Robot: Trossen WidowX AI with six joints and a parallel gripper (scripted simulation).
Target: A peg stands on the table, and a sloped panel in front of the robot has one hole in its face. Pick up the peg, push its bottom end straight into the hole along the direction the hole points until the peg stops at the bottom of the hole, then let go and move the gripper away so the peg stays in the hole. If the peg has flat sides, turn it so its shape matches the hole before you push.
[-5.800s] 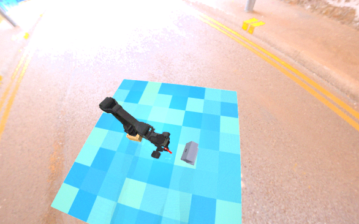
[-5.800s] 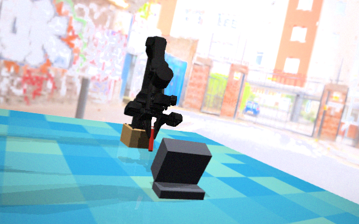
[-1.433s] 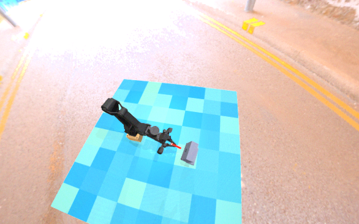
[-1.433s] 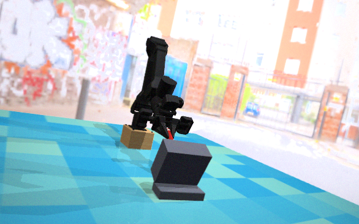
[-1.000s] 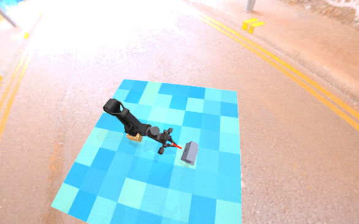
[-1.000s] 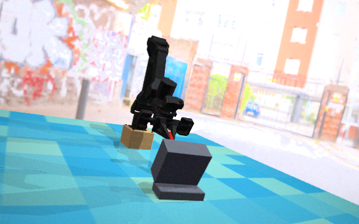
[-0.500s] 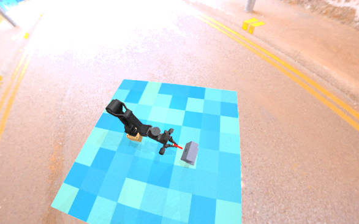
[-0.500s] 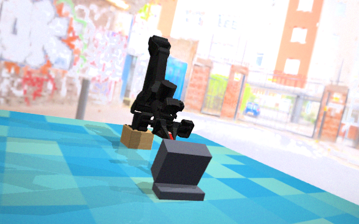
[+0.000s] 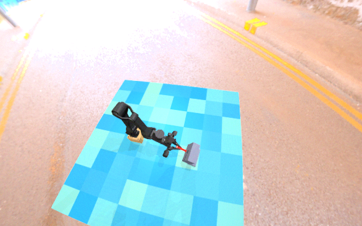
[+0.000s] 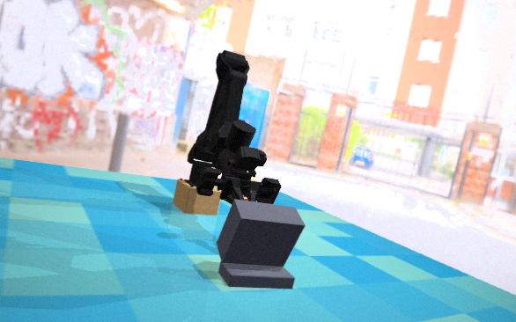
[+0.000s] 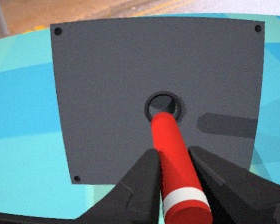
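The red peg is 2 cm behind my gripper tip and 1 cm above it. Also, from my gripper tip: sloped panel (7 cm ahead, 1 cm to the right, 3 cm below).
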